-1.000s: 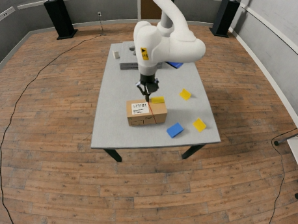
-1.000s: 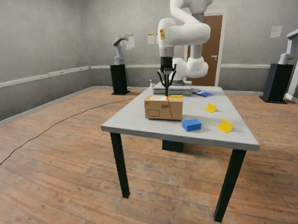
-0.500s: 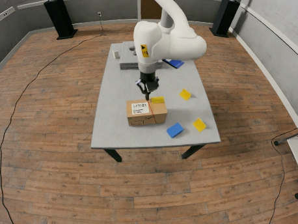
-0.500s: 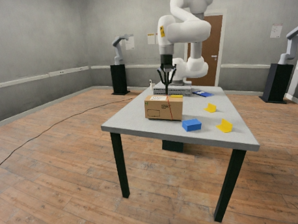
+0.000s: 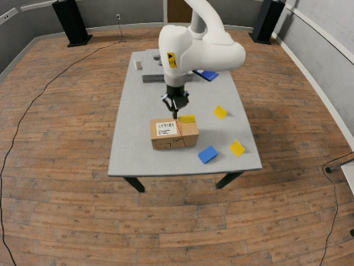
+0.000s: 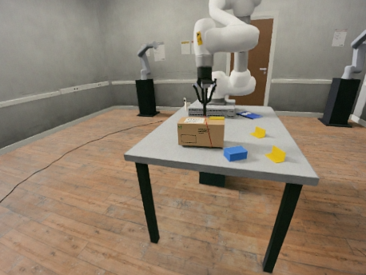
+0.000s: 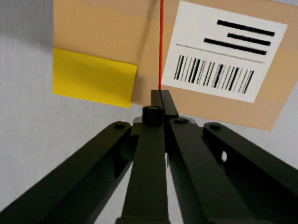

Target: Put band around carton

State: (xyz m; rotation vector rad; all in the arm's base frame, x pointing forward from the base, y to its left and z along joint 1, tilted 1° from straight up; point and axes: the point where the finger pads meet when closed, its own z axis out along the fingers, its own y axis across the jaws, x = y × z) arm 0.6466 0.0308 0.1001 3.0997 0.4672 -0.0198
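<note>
My gripper is now 1 cm past the yellow corner guard, 7 cm to the right of it and 6 cm above it. From my hand the other things lie so: brown carton: 5 cm ahead, 1 cm to the right, 11 cm below; blue block: 16 cm ahead, 18 cm to the left, 17 cm below.
</note>
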